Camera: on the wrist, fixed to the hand. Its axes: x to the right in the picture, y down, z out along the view.
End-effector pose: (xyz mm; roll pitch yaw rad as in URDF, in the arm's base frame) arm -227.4 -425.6 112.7 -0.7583 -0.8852 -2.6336
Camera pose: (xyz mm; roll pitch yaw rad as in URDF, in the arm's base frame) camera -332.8 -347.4 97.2 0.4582 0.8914 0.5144
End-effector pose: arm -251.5 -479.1 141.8 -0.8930 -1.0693 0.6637
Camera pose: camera -141.6 -552.4 144.4 0.5968 1.0749 -2.4678
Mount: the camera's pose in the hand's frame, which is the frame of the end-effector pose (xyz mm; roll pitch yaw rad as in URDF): 22.2 -51.3 -119.7 -0.3051 0.0073 3.1402
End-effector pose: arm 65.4 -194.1 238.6 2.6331 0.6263 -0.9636
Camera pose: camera 186.9 -188.4 290.1 -2.9365 -0.6334 2.1751
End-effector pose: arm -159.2 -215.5 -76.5 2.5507 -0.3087 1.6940
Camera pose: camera -267.6 -229.3 -2.3 -2.8567 0.3019 -1.4506
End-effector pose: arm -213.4 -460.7 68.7 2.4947 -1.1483 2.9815
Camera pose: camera -182.2 -580.3 115.4 -2.8070 1.1416 -0.1680
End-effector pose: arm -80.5 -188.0 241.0 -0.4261 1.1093 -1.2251
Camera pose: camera -194.3 -155.9 182.0 0.1175 -1.1021 1.9204
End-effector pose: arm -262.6 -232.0 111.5 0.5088 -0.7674 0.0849
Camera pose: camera -158.2 -209.6 33.7 -0.8185 0.7731 -3.0634
